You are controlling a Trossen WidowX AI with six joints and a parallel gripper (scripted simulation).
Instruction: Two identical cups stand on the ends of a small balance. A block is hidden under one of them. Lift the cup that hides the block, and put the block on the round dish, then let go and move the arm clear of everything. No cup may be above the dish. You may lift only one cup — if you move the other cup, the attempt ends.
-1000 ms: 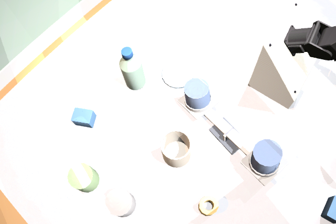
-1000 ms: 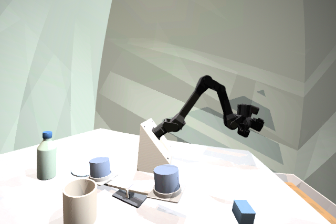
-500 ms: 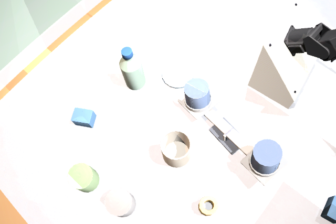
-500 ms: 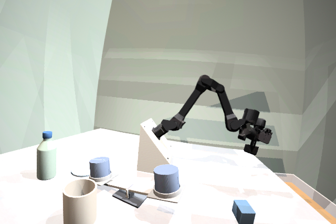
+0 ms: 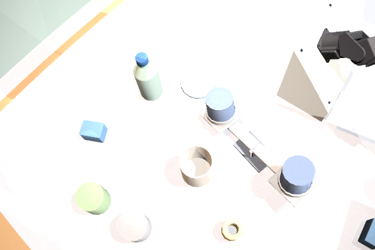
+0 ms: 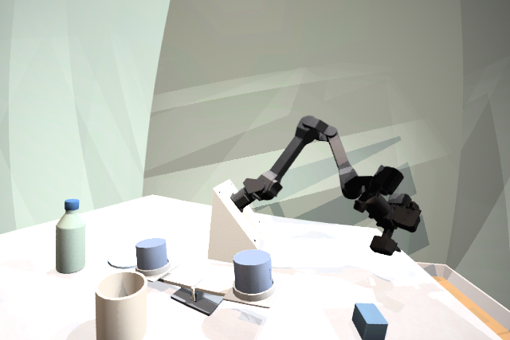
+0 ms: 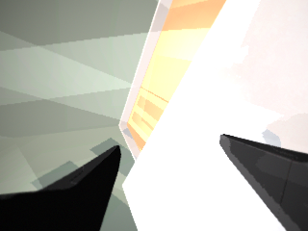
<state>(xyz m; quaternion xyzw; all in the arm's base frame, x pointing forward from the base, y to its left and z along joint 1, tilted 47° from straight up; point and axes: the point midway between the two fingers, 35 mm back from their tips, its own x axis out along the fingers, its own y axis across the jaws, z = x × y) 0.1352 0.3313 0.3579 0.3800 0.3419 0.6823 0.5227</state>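
Now: gripper tip 680 mm to the left of the small green block, 110 mm short of it and 80 mm above it. Round my gripper tip: orange cylinder 420 mm ahead, 350 mm to the right, 90 mm below; round dish 790 mm to the right, 120 mm below, 50 mm ahead; beige cup 660 mm to the right, 280 mm ahead, 80 mm below.
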